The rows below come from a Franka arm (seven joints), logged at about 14 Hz.
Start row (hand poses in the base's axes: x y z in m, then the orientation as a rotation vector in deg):
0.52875 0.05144 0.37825 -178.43 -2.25 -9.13
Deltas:
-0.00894 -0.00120 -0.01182 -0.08 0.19 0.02
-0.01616 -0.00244 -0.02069 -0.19 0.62 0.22
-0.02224 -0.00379 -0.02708 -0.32 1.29 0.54
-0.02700 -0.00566 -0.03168 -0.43 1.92 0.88
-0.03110 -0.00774 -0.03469 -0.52 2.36 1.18
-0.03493 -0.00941 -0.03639 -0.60 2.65 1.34
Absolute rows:
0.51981 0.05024 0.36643 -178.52 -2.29 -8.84
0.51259 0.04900 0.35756 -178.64 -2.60 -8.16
0.50651 0.04765 0.35117 -178.79 -3.10 -7.12
0.50175 0.04578 0.34657 -178.90 -3.63 -6.13
0.49765 0.04370 0.34356 -178.98 -4.10 -5.43
0.49382 0.04203 0.34186 -179.05 -4.35 -4.98

